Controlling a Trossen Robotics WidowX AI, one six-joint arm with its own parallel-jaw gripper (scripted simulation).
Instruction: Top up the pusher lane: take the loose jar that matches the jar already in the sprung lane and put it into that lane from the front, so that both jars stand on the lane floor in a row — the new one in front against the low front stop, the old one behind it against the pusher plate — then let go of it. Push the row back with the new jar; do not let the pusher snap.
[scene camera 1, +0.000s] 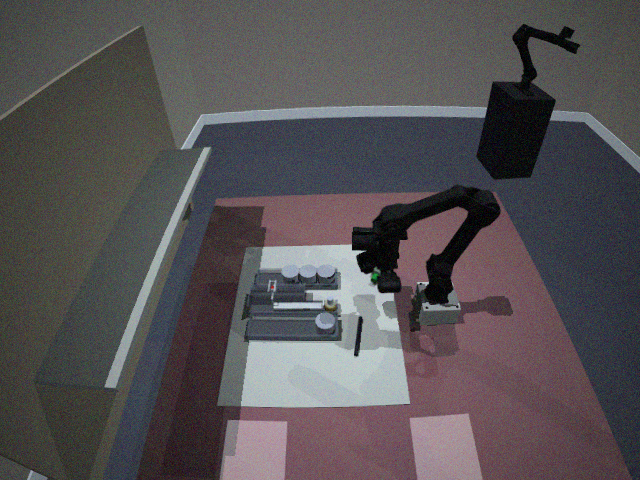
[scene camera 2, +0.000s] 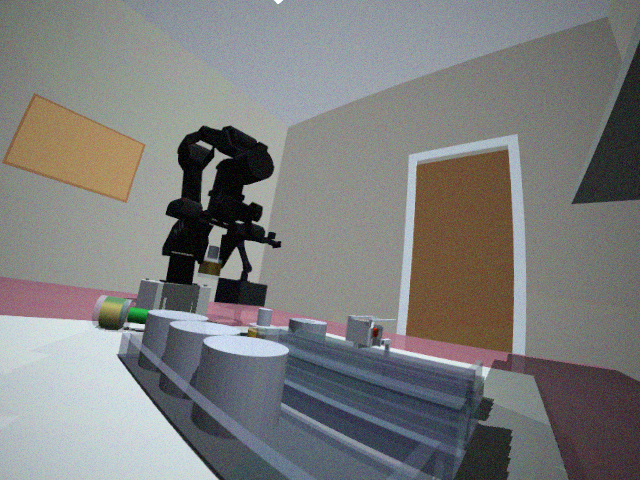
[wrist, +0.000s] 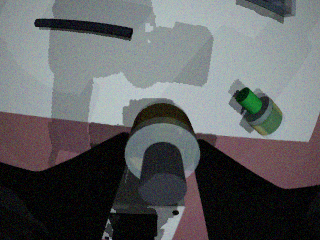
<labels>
gripper: scene camera 1 384, 284; scene camera 2; wrist
same spot on gripper: (wrist: 80, 191) = (scene camera 2: 231, 240)
</labels>
